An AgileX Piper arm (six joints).
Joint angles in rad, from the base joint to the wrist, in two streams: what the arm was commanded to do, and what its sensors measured. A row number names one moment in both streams.
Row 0, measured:
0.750, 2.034, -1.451, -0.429, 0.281, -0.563
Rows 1 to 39, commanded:
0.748, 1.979, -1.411, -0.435, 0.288, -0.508
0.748, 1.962, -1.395, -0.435, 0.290, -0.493
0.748, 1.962, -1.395, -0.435, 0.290, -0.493
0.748, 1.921, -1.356, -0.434, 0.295, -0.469
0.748, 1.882, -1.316, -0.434, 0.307, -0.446
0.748, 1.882, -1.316, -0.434, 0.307, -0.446
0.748, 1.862, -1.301, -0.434, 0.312, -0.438
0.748, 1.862, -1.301, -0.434, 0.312, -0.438
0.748, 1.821, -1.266, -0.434, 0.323, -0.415
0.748, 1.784, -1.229, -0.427, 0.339, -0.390
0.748, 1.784, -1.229, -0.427, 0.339, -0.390
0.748, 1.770, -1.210, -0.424, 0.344, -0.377
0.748, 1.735, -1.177, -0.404, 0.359, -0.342
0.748, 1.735, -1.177, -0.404, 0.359, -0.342
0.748, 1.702, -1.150, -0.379, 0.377, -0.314
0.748, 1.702, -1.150, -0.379, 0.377, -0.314
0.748, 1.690, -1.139, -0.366, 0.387, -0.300
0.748, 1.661, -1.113, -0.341, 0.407, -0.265
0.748, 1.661, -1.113, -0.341, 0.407, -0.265
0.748, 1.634, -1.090, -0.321, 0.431, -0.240
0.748, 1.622, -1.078, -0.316, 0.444, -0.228
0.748, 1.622, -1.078, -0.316, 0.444, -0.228
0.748, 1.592, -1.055, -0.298, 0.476, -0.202
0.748, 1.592, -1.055, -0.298, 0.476, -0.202
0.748, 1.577, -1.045, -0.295, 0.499, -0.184
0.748, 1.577, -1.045, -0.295, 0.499, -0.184
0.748, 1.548, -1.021, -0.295, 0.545, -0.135
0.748, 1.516, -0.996, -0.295, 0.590, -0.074
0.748, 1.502, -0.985, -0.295, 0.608, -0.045
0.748, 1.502, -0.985, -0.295, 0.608, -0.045
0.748, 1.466, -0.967, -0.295, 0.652, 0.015
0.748, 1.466, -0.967, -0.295, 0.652, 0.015
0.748, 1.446, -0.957, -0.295, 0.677, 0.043
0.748, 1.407, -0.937, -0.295, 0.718, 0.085
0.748, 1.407, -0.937, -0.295, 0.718, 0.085
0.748, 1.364, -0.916, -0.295, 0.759, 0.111
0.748, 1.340, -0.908, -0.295, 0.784, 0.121
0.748, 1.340, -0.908, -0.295, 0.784, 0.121
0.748, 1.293, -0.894, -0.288, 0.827, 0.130
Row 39, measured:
0.750, 1.354, -0.915, -0.296, 0.763, 0.097
